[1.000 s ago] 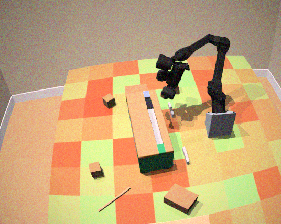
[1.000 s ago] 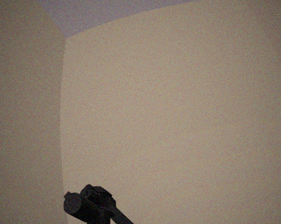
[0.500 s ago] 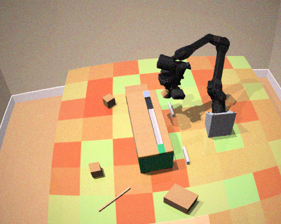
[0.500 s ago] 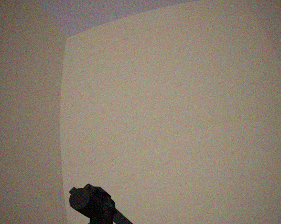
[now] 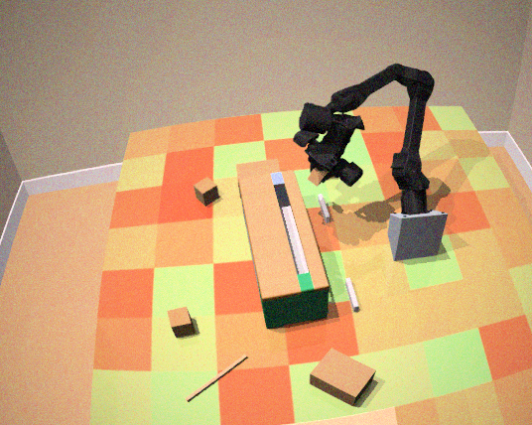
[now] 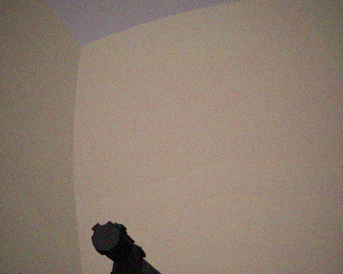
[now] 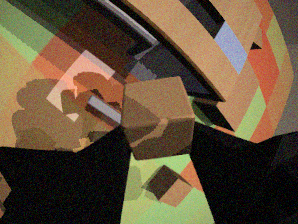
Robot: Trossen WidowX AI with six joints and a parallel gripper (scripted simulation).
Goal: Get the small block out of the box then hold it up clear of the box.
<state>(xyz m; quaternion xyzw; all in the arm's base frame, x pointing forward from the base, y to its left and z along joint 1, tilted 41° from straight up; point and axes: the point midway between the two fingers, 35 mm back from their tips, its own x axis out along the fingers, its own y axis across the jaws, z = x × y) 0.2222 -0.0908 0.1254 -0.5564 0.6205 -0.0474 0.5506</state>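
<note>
The brown block lies 1 cm to the left of my gripper tip and 1 cm above it. From my gripper tip the other things lie so: long box (8 cm ahead, 14 cm to the left, 7 cm below); then thin stick (33 cm ahead, 46 cm to the left, 13 cm below).
</note>
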